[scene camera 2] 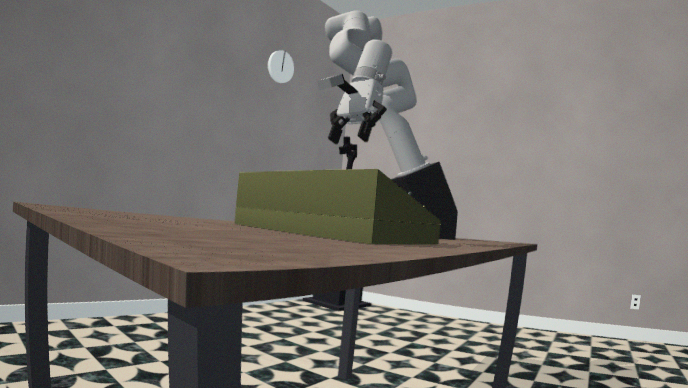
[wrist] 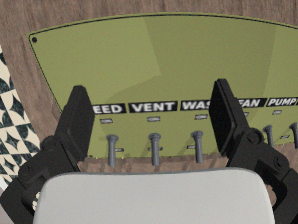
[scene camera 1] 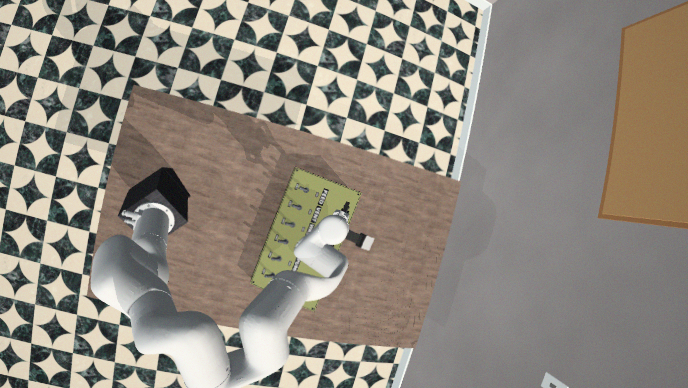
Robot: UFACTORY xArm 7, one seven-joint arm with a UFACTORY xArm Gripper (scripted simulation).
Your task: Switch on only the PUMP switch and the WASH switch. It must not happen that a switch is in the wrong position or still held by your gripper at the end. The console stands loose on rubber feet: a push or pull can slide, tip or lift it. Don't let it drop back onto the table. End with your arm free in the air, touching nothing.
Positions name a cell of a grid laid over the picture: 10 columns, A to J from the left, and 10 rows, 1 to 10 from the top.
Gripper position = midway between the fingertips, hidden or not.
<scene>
In view: my gripper (scene camera 2: F4).
My gripper is seen too in the wrist view (wrist: F5).
</scene>
